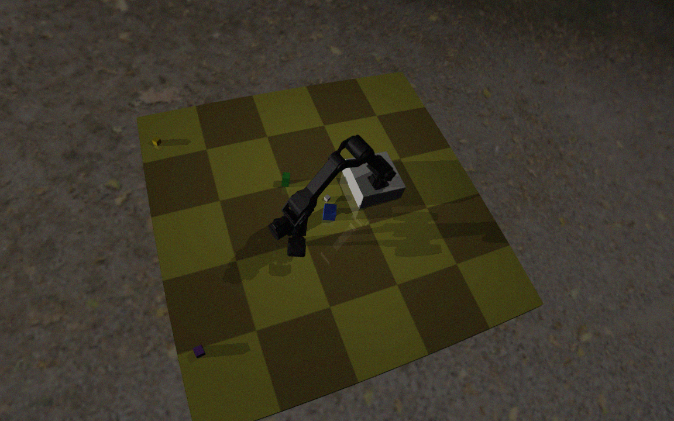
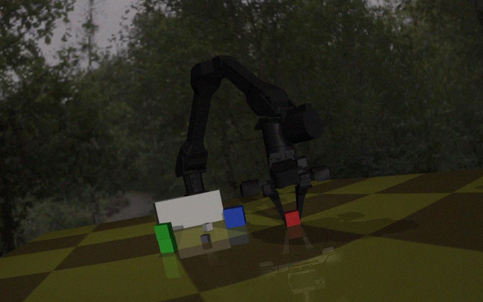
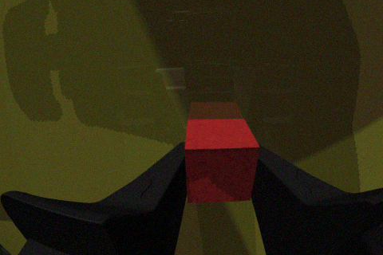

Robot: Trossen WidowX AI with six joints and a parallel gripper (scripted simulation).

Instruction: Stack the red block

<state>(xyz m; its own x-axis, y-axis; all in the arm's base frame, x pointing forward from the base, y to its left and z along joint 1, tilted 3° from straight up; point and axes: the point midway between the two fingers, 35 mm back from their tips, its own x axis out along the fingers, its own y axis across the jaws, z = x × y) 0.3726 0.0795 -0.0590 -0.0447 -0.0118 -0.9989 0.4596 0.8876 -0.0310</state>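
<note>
Now: gripper tip 7 cm past the grey cube and 17 cm to the left of it. Also, from my gripper tip: white cube: 19 cm behind, 12 cm to the right; then blue cube: 16 cm behind, 6 cm to the right, 2 cm above; then red block: 1 cm above.
</note>
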